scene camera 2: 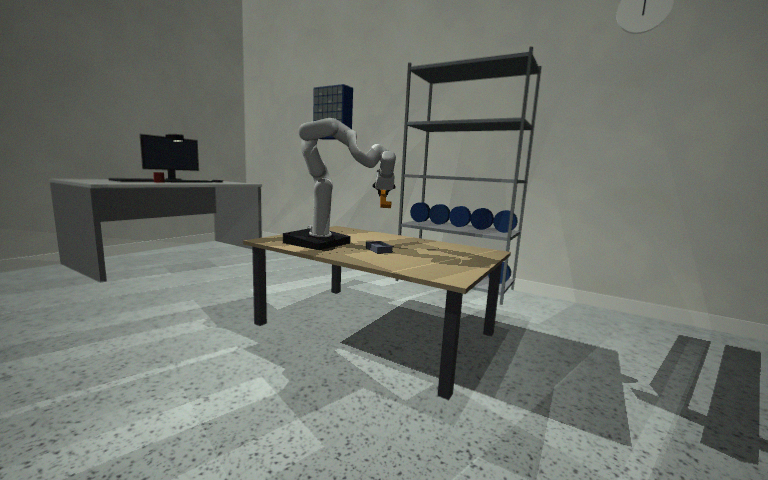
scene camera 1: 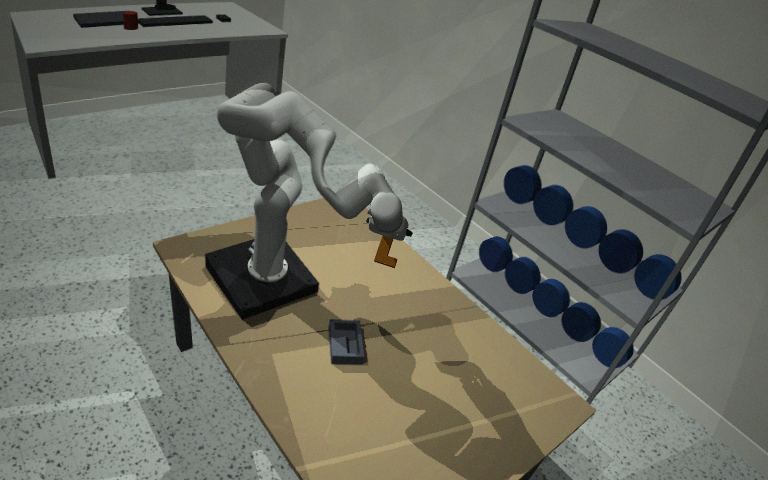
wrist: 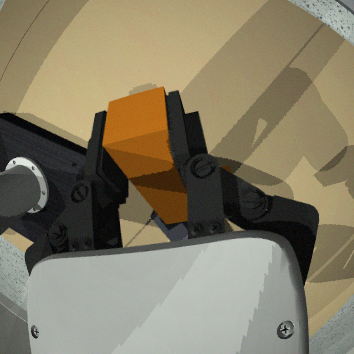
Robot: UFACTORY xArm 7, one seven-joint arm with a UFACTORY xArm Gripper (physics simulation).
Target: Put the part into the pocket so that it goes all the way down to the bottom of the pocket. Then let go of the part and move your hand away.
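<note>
An orange L-shaped part (scene camera 1: 385, 253) (scene camera 2: 385, 202) (wrist: 137, 122) hangs in the air, its foot at the lower end in the scene views. My gripper (scene camera 1: 388, 238) (scene camera 2: 384, 193) (wrist: 144, 118) is shut on the part's upper portion; in the wrist view a black finger lies on each side of it. The dark grey-blue pocket block (scene camera 1: 347, 359) (scene camera 2: 385, 249) (wrist: 175, 232) lies on the table, its opening facing up. The part is well above the table and apart from the block, up and to the right of it in scene camera 1. In the wrist view the part and gripper hide most of the block.
The wooden table (scene camera 1: 351, 407) (scene camera 2: 419, 271) carries the arm's black base plate (scene camera 1: 237, 291) (scene camera 2: 294, 240). A metal shelf rack (scene camera 1: 490, 164) (scene camera 2: 404, 141) with blue discs stands beyond the table's right side. A grey desk (scene camera 1: 62, 42) (scene camera 2: 73, 192) stands behind at the left.
</note>
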